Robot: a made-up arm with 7 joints. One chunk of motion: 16 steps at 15 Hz.
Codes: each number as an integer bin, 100 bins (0 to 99) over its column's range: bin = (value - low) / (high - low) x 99, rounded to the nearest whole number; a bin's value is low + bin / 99 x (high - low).
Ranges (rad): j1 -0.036..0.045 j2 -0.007..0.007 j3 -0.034..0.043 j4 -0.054..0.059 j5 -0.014..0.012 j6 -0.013..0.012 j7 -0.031..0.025
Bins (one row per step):
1: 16 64 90 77 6 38 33
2: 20 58 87 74 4 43 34
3: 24 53 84 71 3 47 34
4: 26 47 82 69 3 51 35
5: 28 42 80 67 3 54 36
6: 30 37 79 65 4 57 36
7: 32 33 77 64 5 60 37
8: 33 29 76 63 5 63 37
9: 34 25 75 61 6 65 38
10: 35 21 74 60 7 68 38
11: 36 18 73 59 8 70 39
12: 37 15 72 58 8 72 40
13: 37 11 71 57 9 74 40
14: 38 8 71 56 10 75 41
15: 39 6 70 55 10 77 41
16: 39 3 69 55 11 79 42
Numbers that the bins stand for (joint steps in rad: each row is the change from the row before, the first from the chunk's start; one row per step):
1: -0.02291 0.00205 0.03600 0.03389 -0.01242 -0.00340 -0.01233
2: -0.01964 0.00120 0.03367 0.03046 -0.01295 -0.00214 -0.01177
3: -0.01636 0.00049 0.03133 0.02704 -0.01321 -0.00113 -0.01177
4: -0.01473 -0.00035 0.02978 0.02476 -0.01321 -0.00012 -0.01120
5: -0.01309 -0.00106 0.02822 0.02247 -0.01321 0.00064 -0.01064
6: -0.01145 -0.00177 0.02744 0.02019 -0.01295 0.00139 -0.01064
7: -0.00982 -0.00233 0.02589 0.01905 -0.01269 0.00215 -0.01007
8: -0.00900 -0.00290 0.02511 0.01791 -0.01269 0.00291 -0.01007
9: -0.00818 -0.00346 0.02433 0.01563 -0.01242 0.00341 -0.00951
10: -0.00736 -0.00403 0.02356 0.01448 -0.01216 0.00417 -0.00951
11: -0.00655 -0.00445 0.02278 0.01334 -0.01190 0.00468 -0.00894
12: -0.00573 -0.00488 0.02200 0.01220 -0.01190 0.00518 -0.00837
13: -0.00573 -0.00544 0.02122 0.01106 -0.01164 0.00569 -0.00837
14: -0.00491 -0.00587 0.02122 0.00992 -0.01137 0.00594 -0.00781
15: -0.00409 -0.00615 0.02044 0.00878 -0.01137 0.00644 -0.00781
16: -0.00409 -0.00658 0.01967 0.00878 -0.01111 0.00695 -0.00724

